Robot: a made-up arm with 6 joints.
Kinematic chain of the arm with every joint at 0, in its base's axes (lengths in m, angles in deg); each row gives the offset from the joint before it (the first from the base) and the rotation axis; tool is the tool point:
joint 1: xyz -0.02 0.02 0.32 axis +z
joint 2: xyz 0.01 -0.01 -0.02 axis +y
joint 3: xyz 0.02 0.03 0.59 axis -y
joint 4: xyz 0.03 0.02 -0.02 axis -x
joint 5: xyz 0.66 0.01 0 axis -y
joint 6: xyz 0.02 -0.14 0 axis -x
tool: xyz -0.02 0 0.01
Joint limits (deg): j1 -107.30..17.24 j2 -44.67..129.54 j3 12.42..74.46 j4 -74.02..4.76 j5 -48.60..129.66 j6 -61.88..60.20
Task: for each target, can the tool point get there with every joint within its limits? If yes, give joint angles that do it. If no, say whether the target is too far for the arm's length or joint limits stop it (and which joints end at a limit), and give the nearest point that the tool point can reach.
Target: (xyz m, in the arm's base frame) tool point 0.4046 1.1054 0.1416
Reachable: no: joint limits stop it (at a limit: joint 1, joint 3, joint 4, joint 5) | nearest point 0.8561 0.3032 0.0989 | short by 0.922 m
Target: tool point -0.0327 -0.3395 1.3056
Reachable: yes | joints -77.94 -20.80 25.17 -24.50 4.00 -43.58
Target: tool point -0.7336 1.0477 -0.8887
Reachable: no: too far | nearest point -0.1056 -0.0041 -0.6634 | short by 1.246 m
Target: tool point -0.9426 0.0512 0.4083
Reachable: no: joint limits stop it (at a limit: joint 2, joint 3, joint 4) | nearest point -0.7456 0.0445 1.3311 | short by 0.944 m
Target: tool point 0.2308 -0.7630 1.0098
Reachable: yes | joints -70.88 9.77 31.11 -64.91 -18.63 36.42
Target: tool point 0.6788 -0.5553 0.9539
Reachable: yes | joints -34.04 19.47 33.60 -19.90 80.37 -17.53
